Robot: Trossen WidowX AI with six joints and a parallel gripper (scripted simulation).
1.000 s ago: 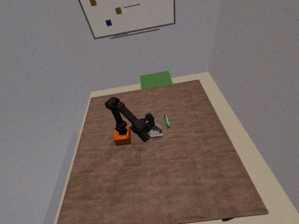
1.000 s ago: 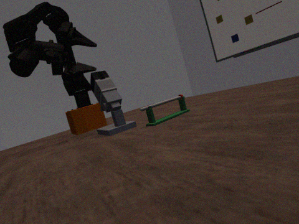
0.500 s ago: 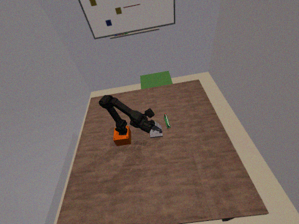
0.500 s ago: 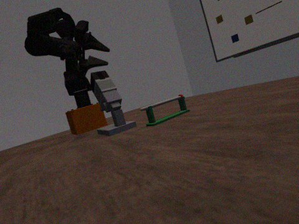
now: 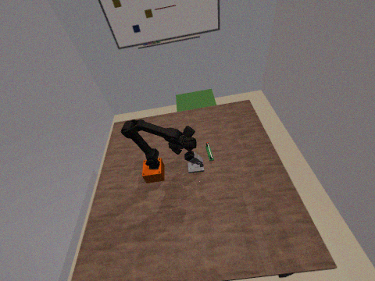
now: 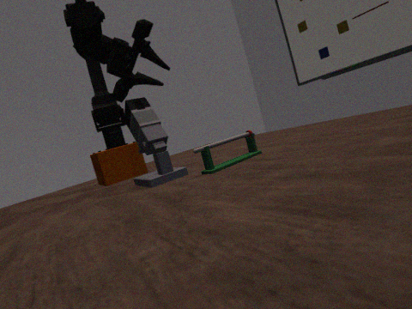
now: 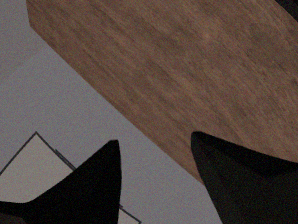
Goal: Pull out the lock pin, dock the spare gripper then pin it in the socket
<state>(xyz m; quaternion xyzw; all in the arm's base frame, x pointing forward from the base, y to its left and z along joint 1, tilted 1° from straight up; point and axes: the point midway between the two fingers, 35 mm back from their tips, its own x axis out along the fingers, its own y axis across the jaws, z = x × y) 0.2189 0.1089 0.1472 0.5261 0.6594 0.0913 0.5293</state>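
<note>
Now: gripper tip 20 cm above the green rack, 14 cm short of it and 4 cm to the right of it. The rest, counted from my gripper tip: grey mount: 17 cm below, 8 cm to the right, 6 cm ahead; spare gripper: 10 cm below, 9 cm to the right, 4 cm ahead.
</note>
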